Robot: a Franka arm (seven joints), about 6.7 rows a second.
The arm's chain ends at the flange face. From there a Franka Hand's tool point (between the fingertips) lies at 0.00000 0.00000 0.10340 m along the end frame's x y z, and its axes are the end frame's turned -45 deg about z.
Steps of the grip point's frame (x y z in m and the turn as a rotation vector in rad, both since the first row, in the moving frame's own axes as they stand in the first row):
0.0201 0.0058 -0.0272 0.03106 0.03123 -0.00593
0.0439 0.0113 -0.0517 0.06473 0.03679 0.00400
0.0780 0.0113 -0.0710 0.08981 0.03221 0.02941
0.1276 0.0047 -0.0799 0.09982 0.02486 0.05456
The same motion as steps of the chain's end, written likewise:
0.0183 -0.0056 -0.0271 0.04405 0.00012 -0.00593
0.0411 -0.0156 -0.0514 0.07179 -0.01976 0.00400
0.0672 -0.0382 -0.0705 0.08628 -0.04073 0.02941
0.0988 -0.0777 -0.0794 0.08816 -0.05300 0.05456

